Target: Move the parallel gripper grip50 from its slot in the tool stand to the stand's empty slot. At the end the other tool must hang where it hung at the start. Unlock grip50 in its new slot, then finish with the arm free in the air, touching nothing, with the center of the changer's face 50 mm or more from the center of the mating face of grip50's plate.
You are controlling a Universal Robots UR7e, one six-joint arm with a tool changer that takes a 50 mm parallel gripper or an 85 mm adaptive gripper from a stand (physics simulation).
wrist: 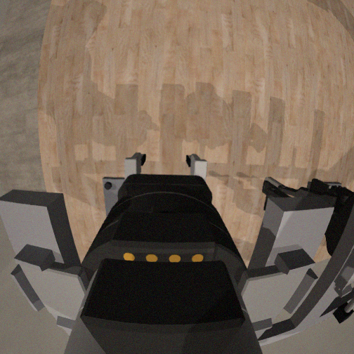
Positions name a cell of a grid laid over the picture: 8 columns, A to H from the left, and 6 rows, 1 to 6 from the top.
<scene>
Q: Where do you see a grey tool stand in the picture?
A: At G4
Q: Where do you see a rounded tool body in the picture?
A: D4
</scene>
